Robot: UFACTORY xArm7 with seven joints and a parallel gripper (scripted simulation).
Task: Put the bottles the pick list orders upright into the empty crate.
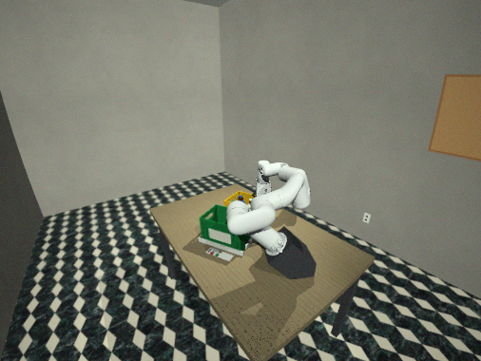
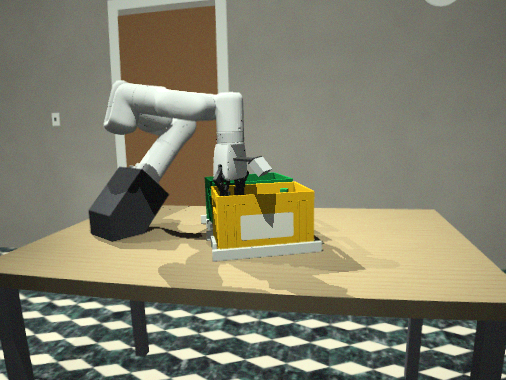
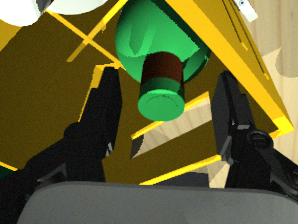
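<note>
The green-capped bottle lies 8 cm below my hand. Also, from my hand: yellow crate 4 cm ahead, 9 cm to the left, 8 cm below; then blue-capped bottle 14 cm ahead, 11 cm to the left, 8 cm below; then white-topped bottle 7 cm ahead, 6 cm to the left, 8 cm below.
</note>
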